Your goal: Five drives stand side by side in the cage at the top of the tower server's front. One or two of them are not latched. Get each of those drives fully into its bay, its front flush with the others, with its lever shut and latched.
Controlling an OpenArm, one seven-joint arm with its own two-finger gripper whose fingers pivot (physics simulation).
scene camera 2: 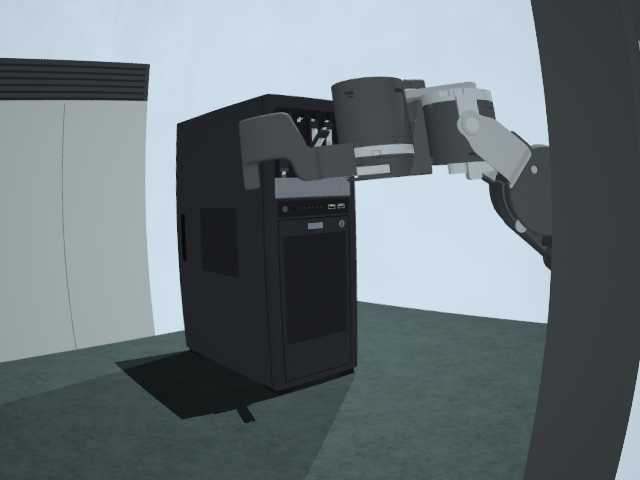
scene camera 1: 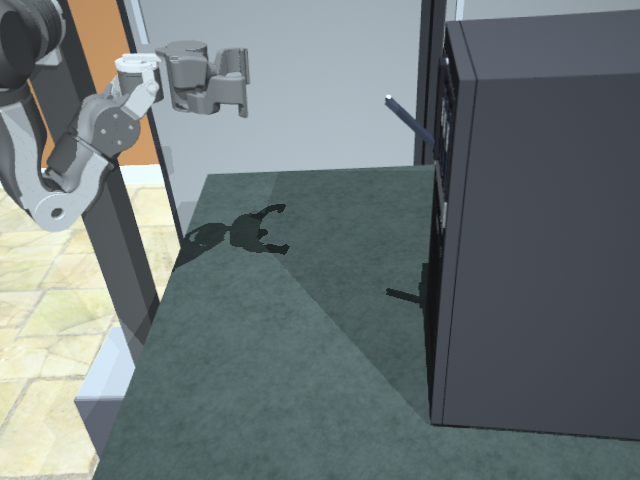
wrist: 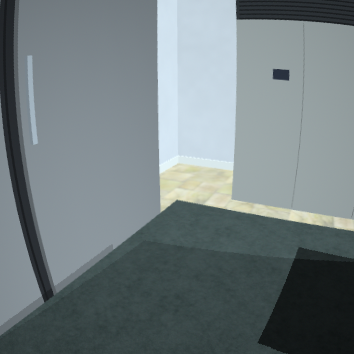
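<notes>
The dark tower server (scene camera 1: 542,248) (scene camera 2: 224,310) stands upright on the table. The drives in its top cage show edge-on in scene camera 1 and partly behind my gripper in scene camera 2. One drive's lever (scene camera 1: 410,119) (scene camera 2: 321,136) stands open, slanting up and out from the front. I cannot tell which bay it belongs to, how far that drive sits out, or whether another drive is unlatched. My gripper (scene camera 1: 246,91) is open and empty, at about the cage's height, well apart from the lever. In scene camera 2 one finger (scene camera 2: 268,136) hides part of the cage; the other is hidden.
The green table top (scene camera 1: 232,372) (scene camera 2: 439,392) (wrist: 150,295) lies under the server and gripper. A grey cabinet (scene camera 2: 77,206) (wrist: 265,125) stands beyond the table. A dark post (scene camera 2: 584,258) rises at the right in scene camera 2. The wrist view shows neither the server nor the fingers.
</notes>
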